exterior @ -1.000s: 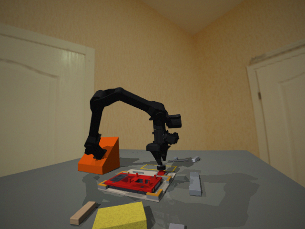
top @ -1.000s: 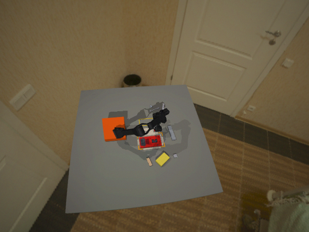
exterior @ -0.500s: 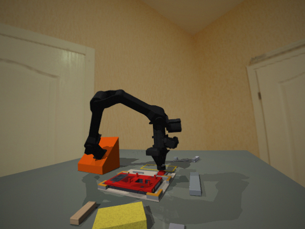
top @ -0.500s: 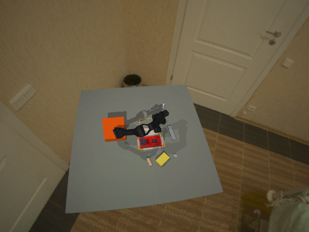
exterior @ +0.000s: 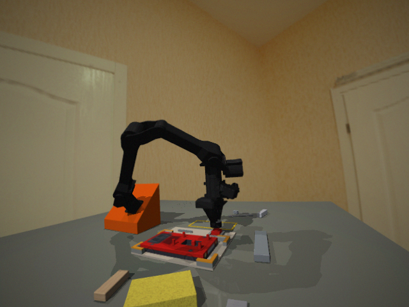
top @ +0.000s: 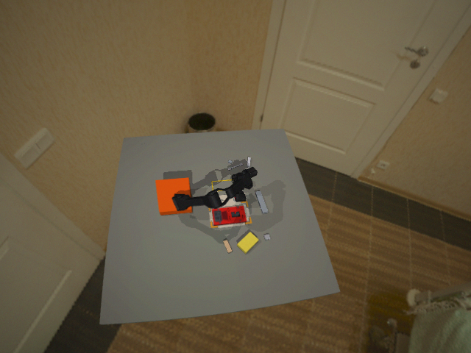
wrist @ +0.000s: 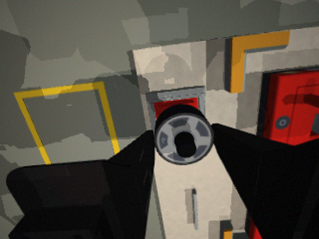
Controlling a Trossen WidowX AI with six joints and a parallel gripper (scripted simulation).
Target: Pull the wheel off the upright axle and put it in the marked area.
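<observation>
My gripper tip is now right at the black wheel. Also, from my gripper tip: grey cube: 160 mm ahead, 280 mm to the right, 30 mm below; wooden block: 80 mm behind, 330 mm to the right, 30 mm below; yellow block: 30 mm ahead, 310 mm to the right, 30 mm below.
</observation>
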